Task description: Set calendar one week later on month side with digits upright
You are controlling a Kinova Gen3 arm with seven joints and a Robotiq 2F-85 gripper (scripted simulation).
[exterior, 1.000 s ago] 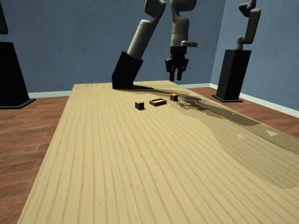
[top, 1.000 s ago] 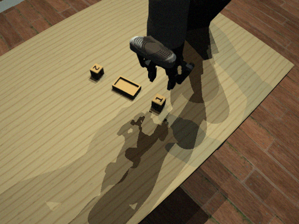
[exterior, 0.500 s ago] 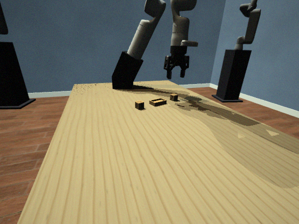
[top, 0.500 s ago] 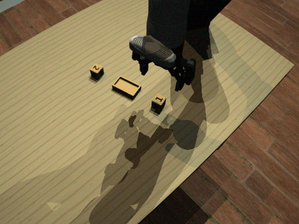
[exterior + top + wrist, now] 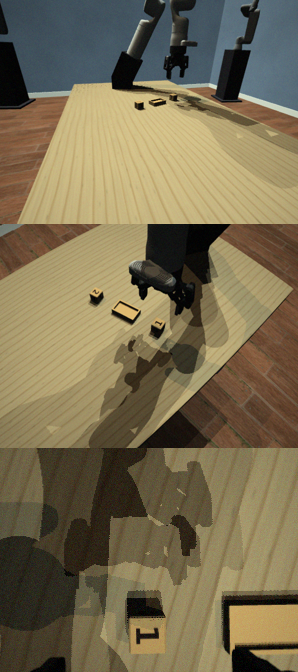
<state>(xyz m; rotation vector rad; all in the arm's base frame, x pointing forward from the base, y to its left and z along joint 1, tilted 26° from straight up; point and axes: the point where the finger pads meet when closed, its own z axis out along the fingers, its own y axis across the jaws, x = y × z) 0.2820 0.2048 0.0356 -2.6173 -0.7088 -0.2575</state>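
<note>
My hand is 190 mm to the left of the cube, 110 mm short of it and 100 mm above it. Round my hand: wooden tray 110 mm below, 90 mm to the right, 50 mm ahead.
</note>
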